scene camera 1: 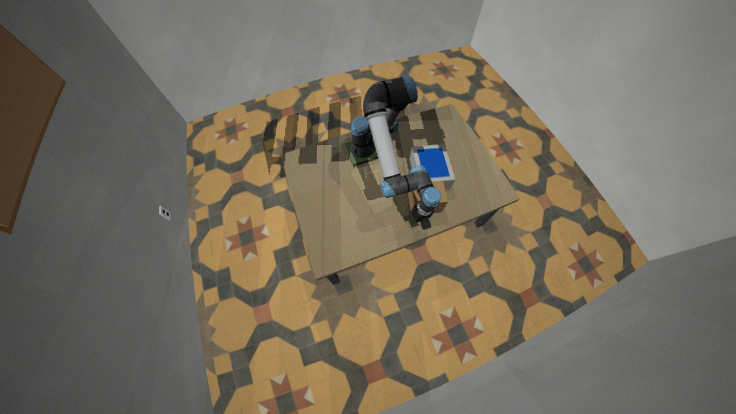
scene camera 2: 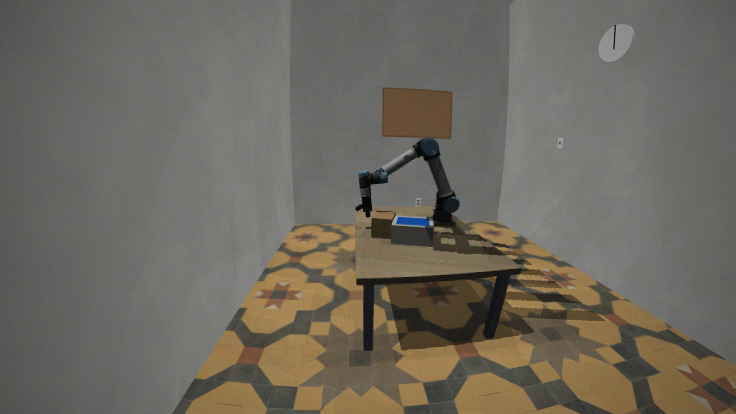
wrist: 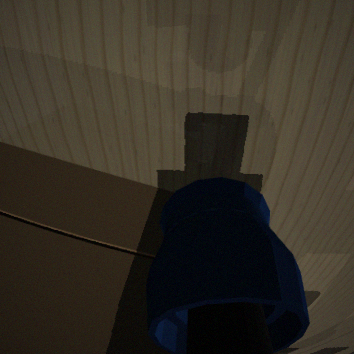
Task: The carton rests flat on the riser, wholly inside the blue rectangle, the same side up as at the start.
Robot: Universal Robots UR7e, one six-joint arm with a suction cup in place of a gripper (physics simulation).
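Frame: origin at the arm's base, x back, y right, z up, level; millimetres.
Seen in the pictures: hand at its tool point: (scene camera 2: 368, 216) (wrist: 214, 225); arm's base at its link origin: (scene camera 1: 362, 148) (scene camera 2: 442, 219).
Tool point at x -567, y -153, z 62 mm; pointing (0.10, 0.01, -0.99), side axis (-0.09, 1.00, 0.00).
Pixels of each thing's top centre, then the offset from my tool point to it. "spot": a spot on its surface instead. Level surfaces: height alone.
- brown carton at its top centre: (scene camera 1: 429, 192) (scene camera 2: 384, 214) dx +108, dy -95, dz +43 mm
- grey riser at its top centre: (scene camera 1: 433, 162) (scene camera 2: 413, 221) dx +286, dy -194, dz +33 mm
- white-rimmed top with the blue rectangle, surface spot: (scene camera 1: 434, 162) (scene camera 2: 413, 221) spot: dx +284, dy -201, dz +33 mm
- wooden table at its surface level: dz -87 mm
The brown carton (scene camera 1: 441, 191) (scene camera 2: 381, 228) (wrist: 60, 285) rests on the table close beside the riser; whether they touch I cannot tell. The arm partly covers it in scene camera 1. The grey riser (scene camera 1: 448, 175) (scene camera 2: 411, 236) has a white-rimmed top with the blue rectangle (scene camera 1: 434, 162) (scene camera 2: 411, 221) on it. My suction cup (scene camera 2: 368, 213) (wrist: 215, 205) points down beside the carton, its tip at about the height of the carton's top, and holds nothing. In the wrist view the blue cup overlaps the carton's edge, with a dark shadow on the wood beyond. The riser does not show there.
The wooden table (scene camera 1: 349, 226) (scene camera 2: 437, 265) carries the arm's base (scene camera 2: 443, 215), which stands behind the riser and carton. The front table edge lies close to the arm's wrist in scene camera 1. The forearm reaches over the table beside the riser.
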